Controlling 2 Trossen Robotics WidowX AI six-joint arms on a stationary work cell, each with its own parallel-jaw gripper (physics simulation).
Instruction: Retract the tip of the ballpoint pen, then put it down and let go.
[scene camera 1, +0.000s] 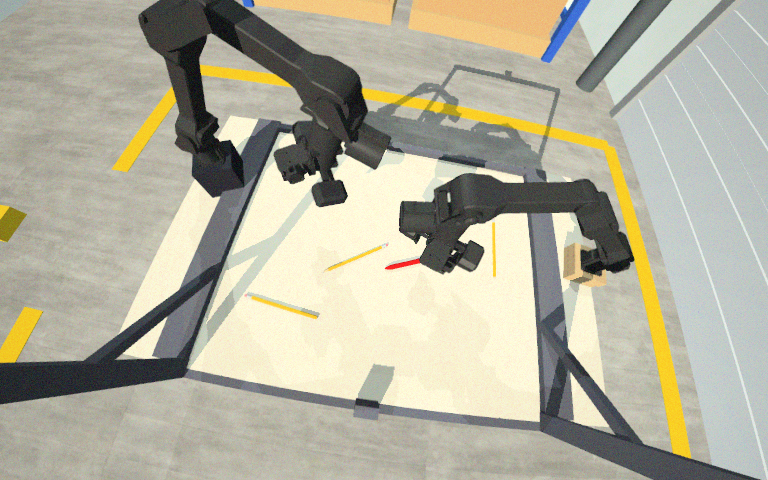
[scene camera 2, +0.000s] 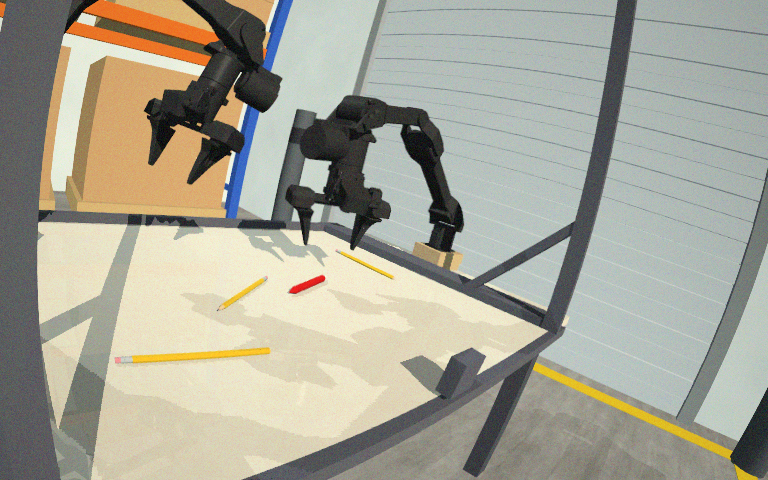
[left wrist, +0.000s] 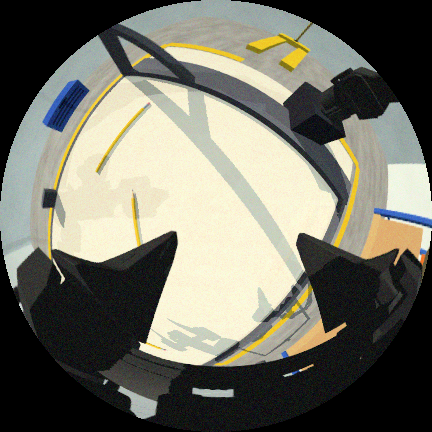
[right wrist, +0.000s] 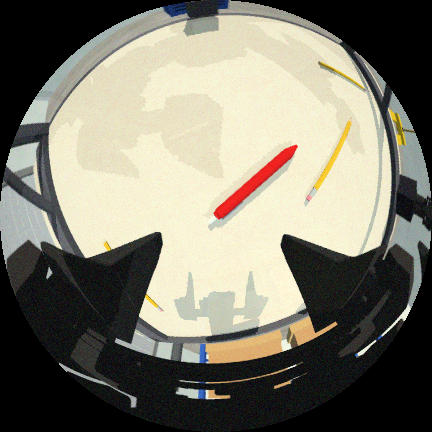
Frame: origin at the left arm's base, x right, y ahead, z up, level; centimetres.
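Seen in the pictures: left gripper, fingertip midpoint: (scene camera 1: 313, 183) (scene camera 2: 168, 174) (left wrist: 240, 238); right gripper, fingertip midpoint: (scene camera 2: 328, 247) (right wrist: 224, 240); left arm's base, link origin: (scene camera 1: 211, 156) (left wrist: 327, 107); right arm's base, link origin: (scene camera 1: 590, 263) (scene camera 2: 439, 248).
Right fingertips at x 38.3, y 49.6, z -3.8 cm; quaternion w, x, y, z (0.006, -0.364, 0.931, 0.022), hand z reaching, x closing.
Pixels of each thing's middle, then the offset from my right fingertips to it.
- red ballpoint pen, body centre: (right wrist: 256, 181) (scene camera 2: 308, 284) (scene camera 1: 409, 262) dx -0.4, dy -5.0, dz -6.3 cm
- second pencil, body centre: (scene camera 2: 196, 355) (left wrist: 119, 134) (scene camera 1: 280, 306) dx +2.4, dy -39.3, dz -6.5 cm
- third pencil, body centre: (right wrist: 134, 283) (scene camera 2: 363, 263) (scene camera 1: 494, 245) dx +0.9, dy +21.2, dz -6.5 cm
The red ballpoint pen (scene camera 1: 403, 264) (scene camera 2: 307, 284) (right wrist: 255, 183) lies flat on the table. In the right wrist view its pointed end is at the upper right and a white button shows at its lower-left end. In scene camera 1 part of it is hidden by the right gripper. My right gripper (scene camera 2: 329, 246) (right wrist: 224, 240) is open and empty, above the table behind the pen in scene camera 2. My left gripper (scene camera 2: 170, 173) (left wrist: 240, 238) is open and empty, high above the table's back part. The pen does not show in the left wrist view.
A pencil (scene camera 1: 356, 257) (scene camera 2: 242, 293) (right wrist: 332, 161) lies beside the pen. A second pencil (scene camera 1: 283, 306) (scene camera 2: 198, 354) (left wrist: 120, 136) lies nearer the front left. A third pencil (scene camera 1: 493, 249) (scene camera 2: 365, 264) lies at the right. A dark frame (scene camera 1: 447, 416) edges the table.
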